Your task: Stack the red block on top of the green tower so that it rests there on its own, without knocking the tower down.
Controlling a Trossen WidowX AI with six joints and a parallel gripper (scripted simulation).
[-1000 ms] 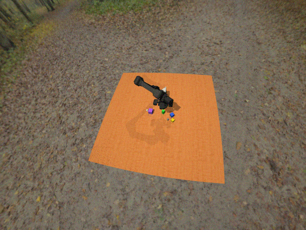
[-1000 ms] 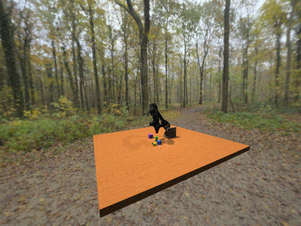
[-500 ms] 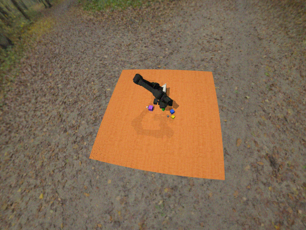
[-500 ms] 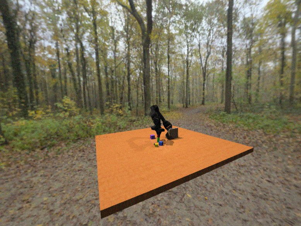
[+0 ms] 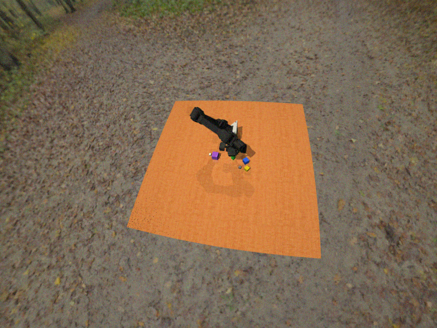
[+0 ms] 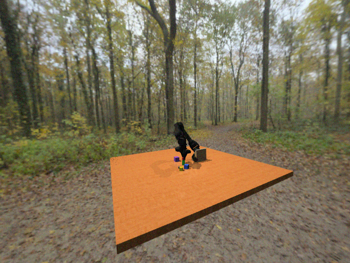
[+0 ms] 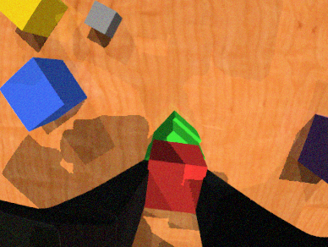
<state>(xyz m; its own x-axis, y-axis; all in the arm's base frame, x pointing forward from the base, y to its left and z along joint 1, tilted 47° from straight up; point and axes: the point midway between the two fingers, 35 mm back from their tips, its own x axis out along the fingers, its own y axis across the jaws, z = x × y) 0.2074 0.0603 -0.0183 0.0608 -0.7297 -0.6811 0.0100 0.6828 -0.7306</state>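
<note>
My gripper tip is now right at the red block. Also, from my gripper tip: small grey block: 80 mm ahead, 60 mm to the left, 50 mm below; purple block: 10 mm ahead, 140 mm to the right, 40 mm below; blue block: 20 mm ahead, 100 mm to the left, 40 mm below.
</note>
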